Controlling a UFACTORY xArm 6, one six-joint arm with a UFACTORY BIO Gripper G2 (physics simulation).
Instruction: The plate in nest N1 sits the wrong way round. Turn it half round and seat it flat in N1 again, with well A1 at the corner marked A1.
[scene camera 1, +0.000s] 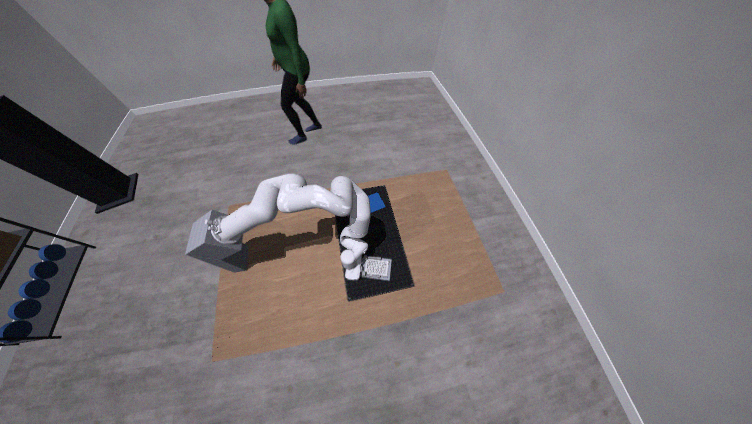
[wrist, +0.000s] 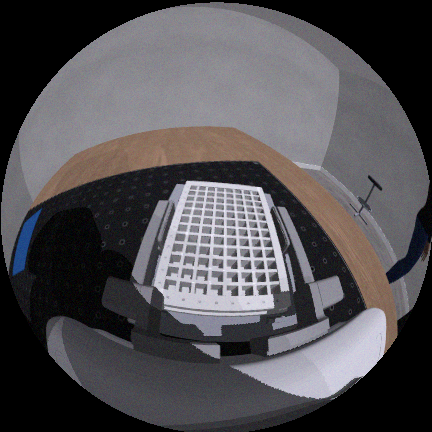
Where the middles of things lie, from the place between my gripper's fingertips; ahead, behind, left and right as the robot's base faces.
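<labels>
White well plate (wrist: 221, 257): 1 cm to the left of my hand, 2 cm behind it.
</labels>
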